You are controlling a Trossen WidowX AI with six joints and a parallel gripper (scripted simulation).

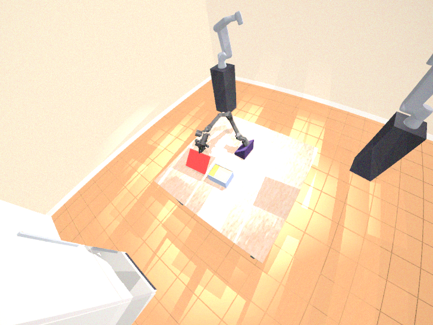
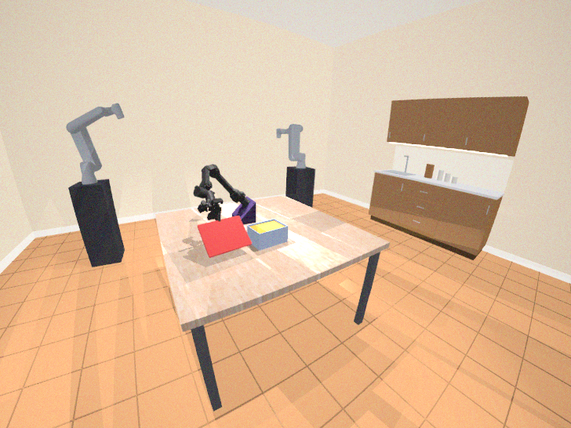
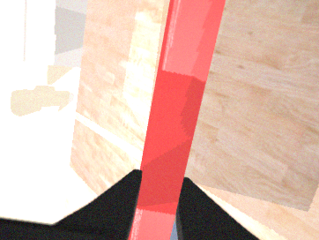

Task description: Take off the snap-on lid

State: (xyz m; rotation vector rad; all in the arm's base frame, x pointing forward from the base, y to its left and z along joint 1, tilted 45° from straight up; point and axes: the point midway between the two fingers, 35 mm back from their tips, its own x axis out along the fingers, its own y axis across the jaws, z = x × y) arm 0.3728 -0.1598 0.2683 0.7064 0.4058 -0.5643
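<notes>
Right now my gripper tip is 60 mm short of the red lid, 50 mm above it and 10 mm to the right of it. From my gripper tip the other things lie so: pale blue storage box: 280 mm to the left, 110 mm below, 20 mm ahead.
</notes>
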